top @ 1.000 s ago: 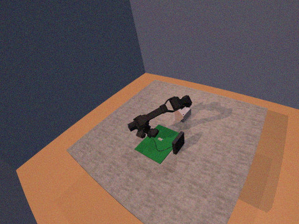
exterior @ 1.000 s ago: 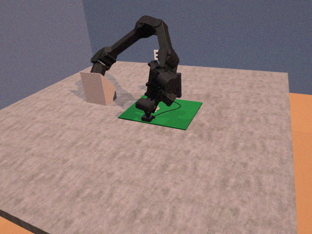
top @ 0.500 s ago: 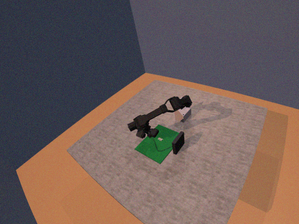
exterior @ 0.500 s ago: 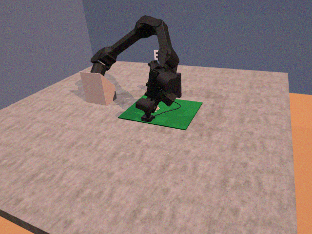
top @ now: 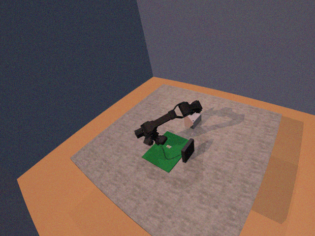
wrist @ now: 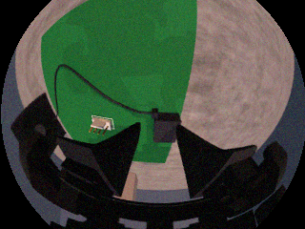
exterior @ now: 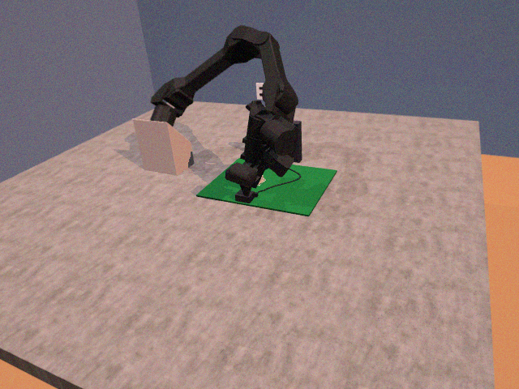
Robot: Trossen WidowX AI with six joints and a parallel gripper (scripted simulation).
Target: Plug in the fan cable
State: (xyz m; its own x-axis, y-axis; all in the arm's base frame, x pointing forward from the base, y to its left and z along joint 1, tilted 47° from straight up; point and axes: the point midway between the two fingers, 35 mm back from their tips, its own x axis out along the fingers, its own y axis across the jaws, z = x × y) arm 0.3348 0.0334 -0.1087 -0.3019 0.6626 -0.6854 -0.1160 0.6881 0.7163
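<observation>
My gripper tip is now 1 cm to the left of the black plug, 1 cm past it and 1 cm above it. Also, from my gripper tip: black fan (24 cm to the left, 4 cm behind, 4 cm above); green board (9 cm to the left, 4 cm below).
</observation>
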